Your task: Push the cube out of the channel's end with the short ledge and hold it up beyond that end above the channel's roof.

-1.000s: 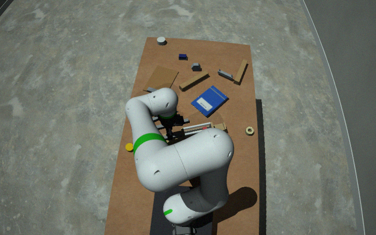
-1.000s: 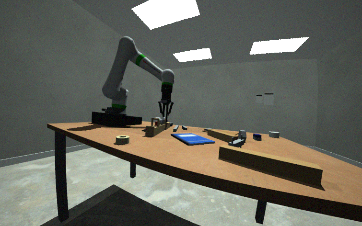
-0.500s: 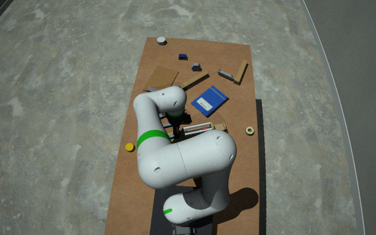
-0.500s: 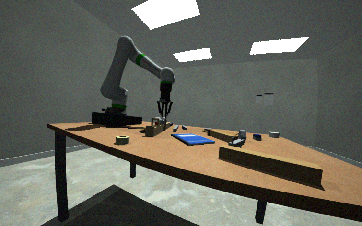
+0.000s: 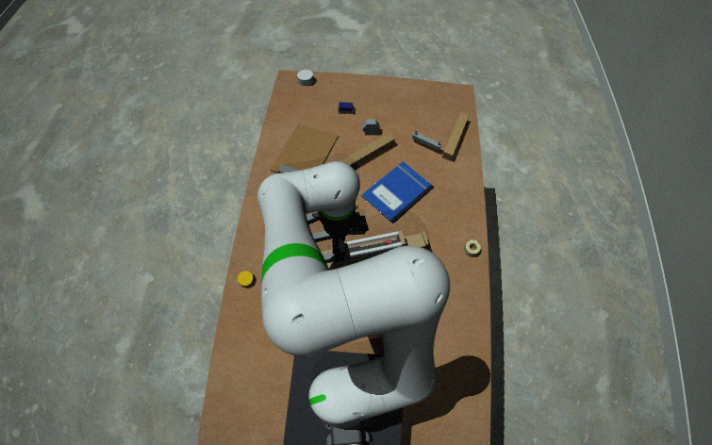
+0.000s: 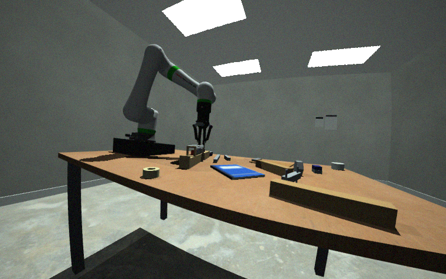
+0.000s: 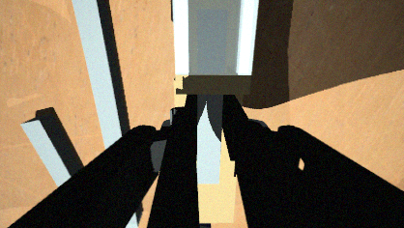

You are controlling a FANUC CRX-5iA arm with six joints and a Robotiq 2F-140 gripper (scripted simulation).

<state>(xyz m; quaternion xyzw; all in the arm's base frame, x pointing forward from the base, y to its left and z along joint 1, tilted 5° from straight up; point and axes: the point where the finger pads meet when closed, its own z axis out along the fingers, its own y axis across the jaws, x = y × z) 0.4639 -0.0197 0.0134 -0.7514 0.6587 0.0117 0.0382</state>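
Now: hand 30 mm above the short grey bar. The rest, counted from my hand: red cube 20 mm ahead, 160 mm to the right, 30 mm below; thin pale grey stick 150 mm ahead, 120 mm to the left, 70 mm below; wooden channel 10 mm ahead, 110 mm to the right, 30 mm below.
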